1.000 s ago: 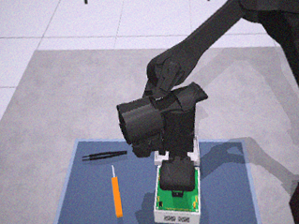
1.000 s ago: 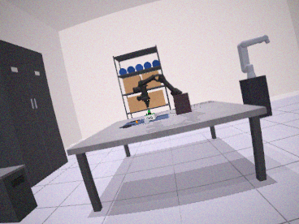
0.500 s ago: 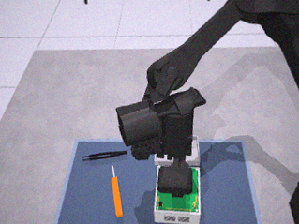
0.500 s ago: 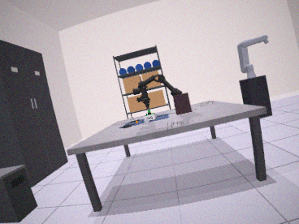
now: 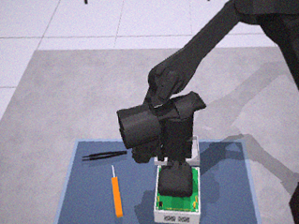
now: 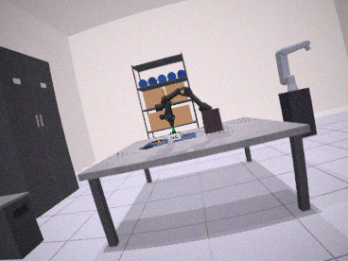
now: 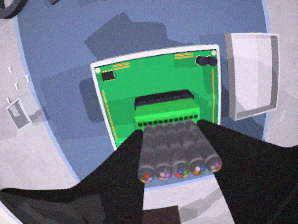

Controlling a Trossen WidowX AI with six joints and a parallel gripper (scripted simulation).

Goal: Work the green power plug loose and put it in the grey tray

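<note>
Right now the green power plug is 20 mm below my gripper tip. Also, from my gripper tip: blue mat (100 mm below, 50 mm ahead); then dark bar (220 mm ahead, 110 mm to the left, 100 mm below).
</note>
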